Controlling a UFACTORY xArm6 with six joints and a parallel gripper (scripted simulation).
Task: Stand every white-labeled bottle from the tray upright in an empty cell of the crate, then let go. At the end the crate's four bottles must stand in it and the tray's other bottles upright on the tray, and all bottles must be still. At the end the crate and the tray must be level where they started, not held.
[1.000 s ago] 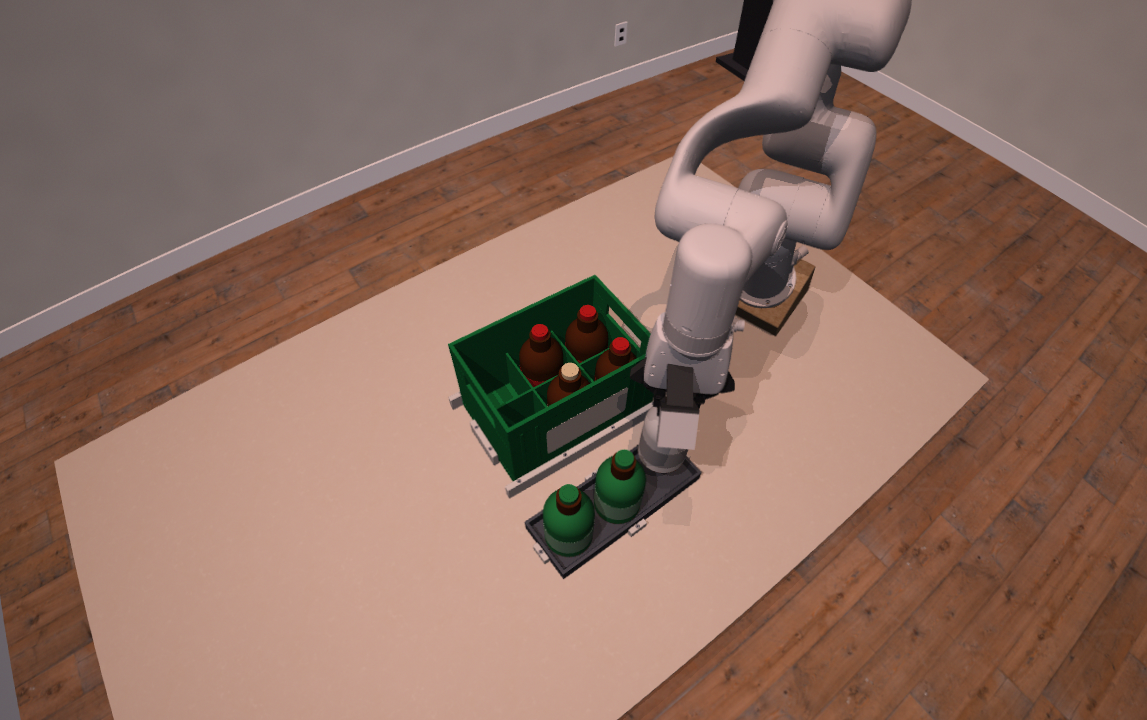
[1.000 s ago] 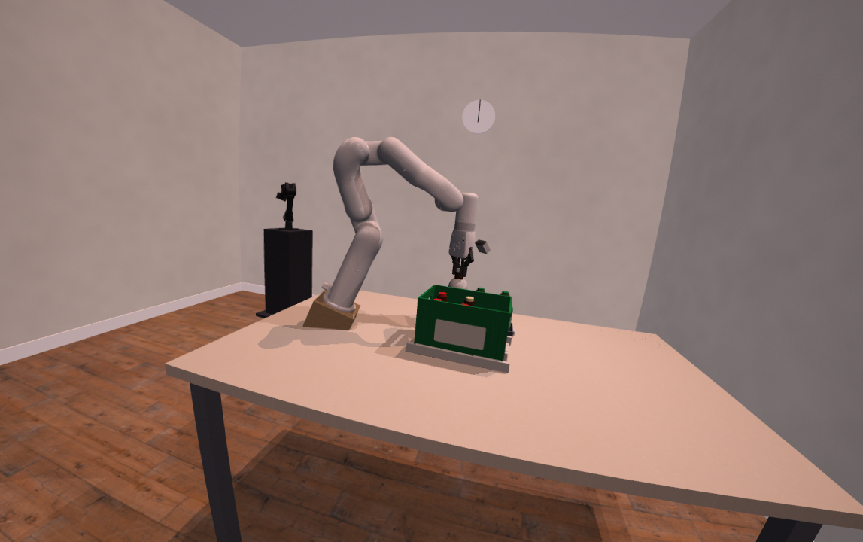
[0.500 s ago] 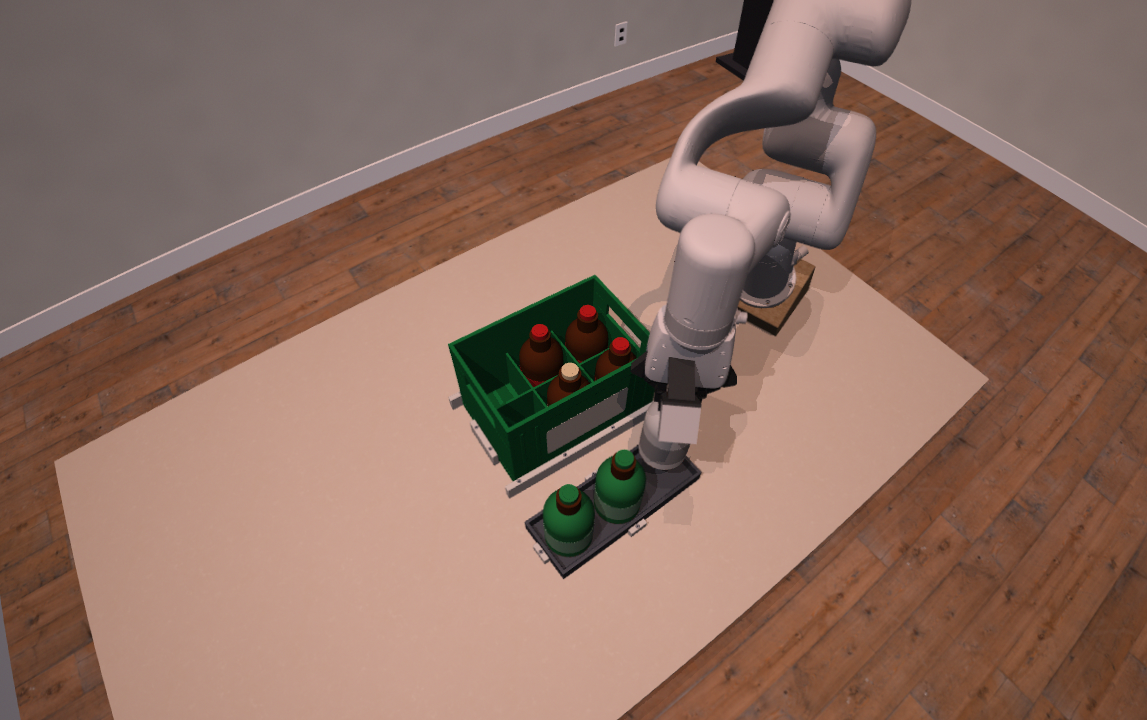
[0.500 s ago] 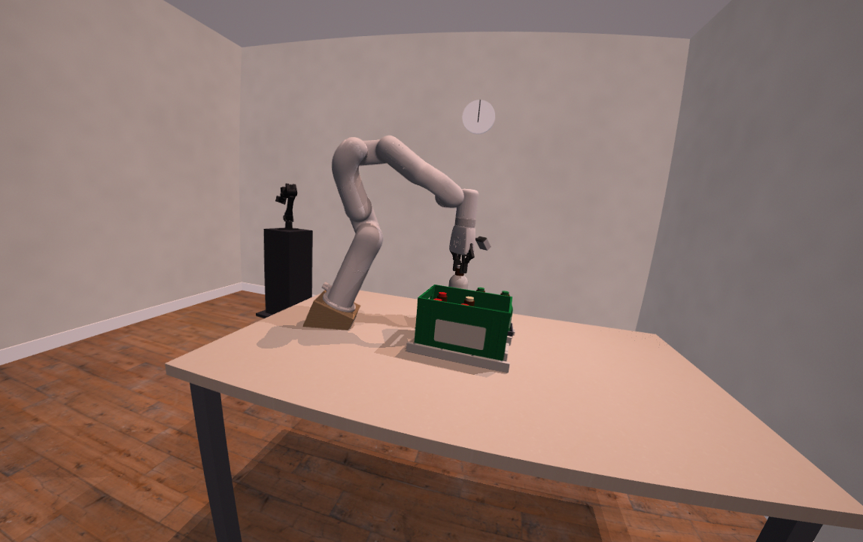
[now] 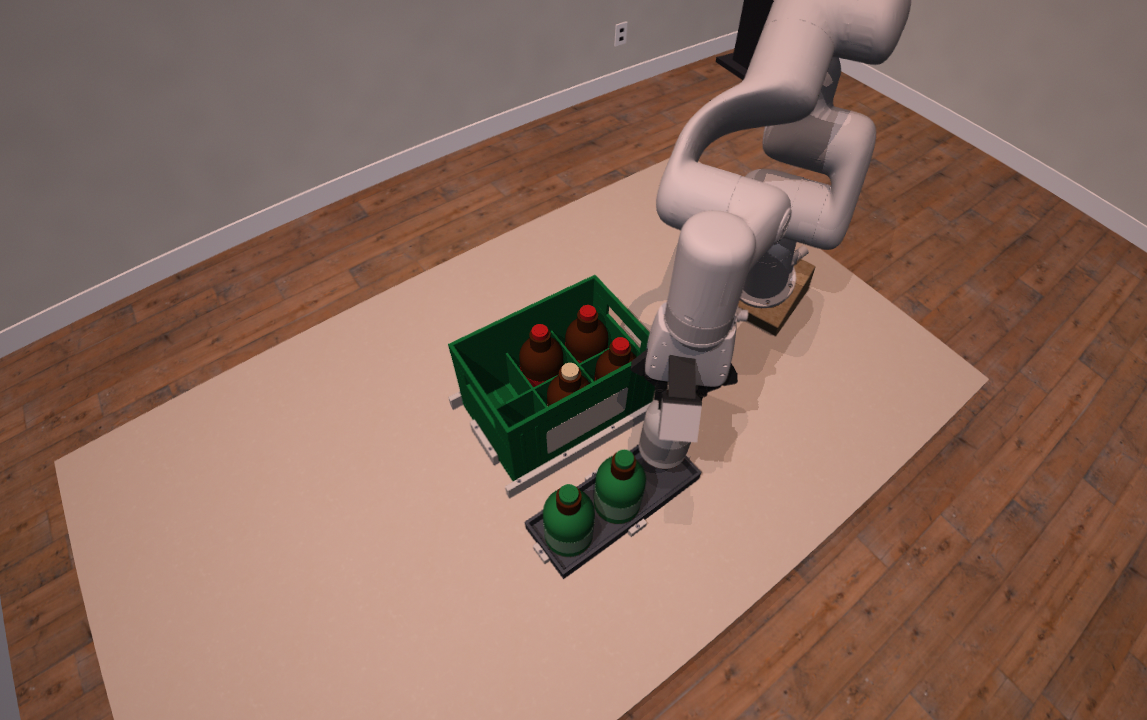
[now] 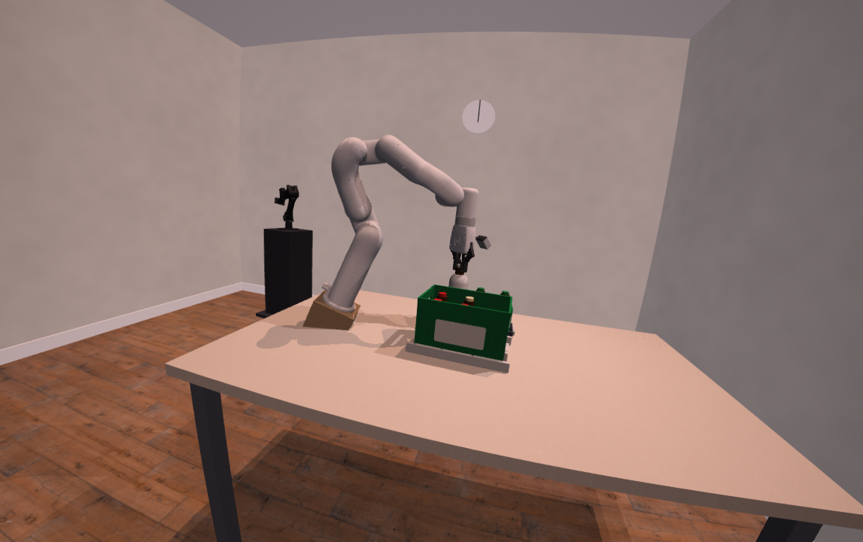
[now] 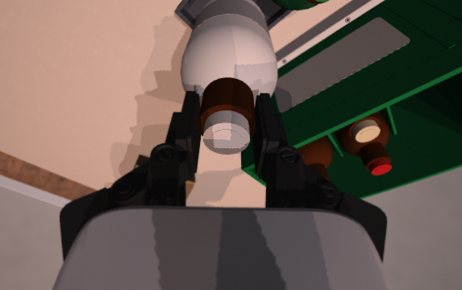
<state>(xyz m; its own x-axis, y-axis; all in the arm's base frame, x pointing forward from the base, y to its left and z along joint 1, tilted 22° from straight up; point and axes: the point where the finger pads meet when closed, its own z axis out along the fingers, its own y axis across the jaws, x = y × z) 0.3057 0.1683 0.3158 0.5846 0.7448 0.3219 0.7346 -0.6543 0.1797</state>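
My gripper is now 70 mm above the white-labeled bottle. From my hand the other things lie so: tray 90 mm ahead, 10 mm to the left, 220 mm below; crate 80 mm ahead, 190 mm to the right, 150 mm below.
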